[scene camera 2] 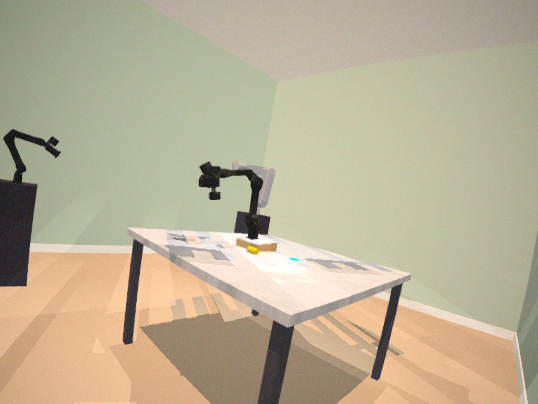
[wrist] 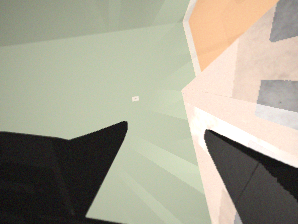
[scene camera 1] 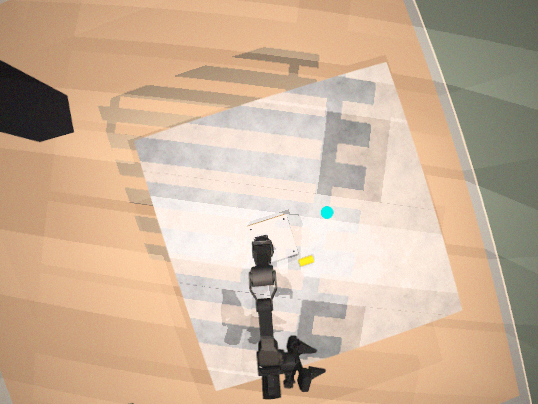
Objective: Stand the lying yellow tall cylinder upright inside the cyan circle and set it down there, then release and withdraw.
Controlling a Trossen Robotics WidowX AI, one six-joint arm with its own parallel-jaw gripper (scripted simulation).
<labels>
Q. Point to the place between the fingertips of my gripper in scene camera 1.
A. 321,360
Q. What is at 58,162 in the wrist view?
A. My gripper.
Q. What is my gripper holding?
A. Nothing.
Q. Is my gripper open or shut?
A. Open.
</labels>
